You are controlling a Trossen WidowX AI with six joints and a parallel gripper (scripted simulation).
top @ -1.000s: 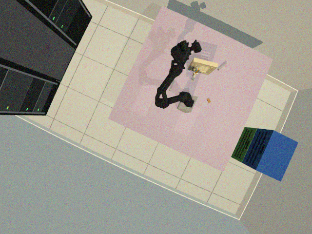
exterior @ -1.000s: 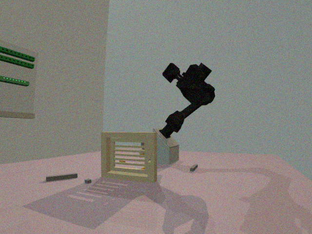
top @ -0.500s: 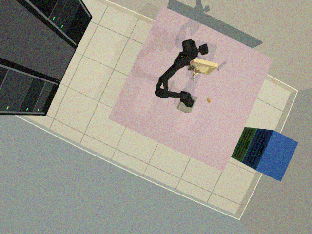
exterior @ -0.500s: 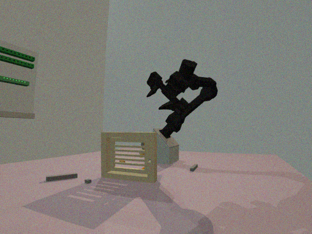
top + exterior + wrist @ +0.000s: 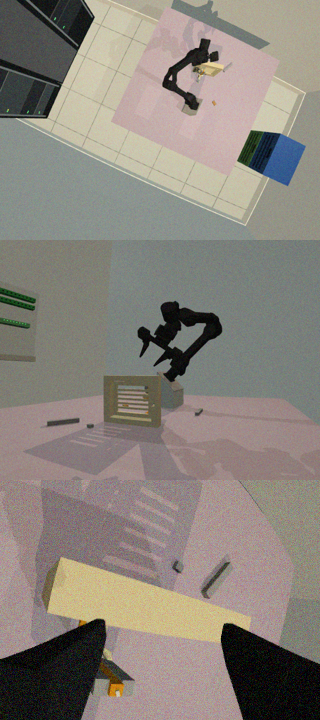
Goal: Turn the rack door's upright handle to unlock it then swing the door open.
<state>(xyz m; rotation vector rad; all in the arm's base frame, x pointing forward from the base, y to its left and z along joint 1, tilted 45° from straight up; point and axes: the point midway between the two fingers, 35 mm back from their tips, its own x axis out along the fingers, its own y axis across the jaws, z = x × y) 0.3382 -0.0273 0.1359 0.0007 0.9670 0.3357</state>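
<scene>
My gripper tip is now 60 mm past the orange handle, 20 mm to the left of it and 120 mm above it. From my gripper tip the other things lie so: short bar (240 mm behind, 140 mm to the left, 220 mm below); long grey bar (160 mm ahead, 260 mm to the right, 220 mm below); grey block (130 mm ahead, 150 mm to the right, 220 mm below).
</scene>
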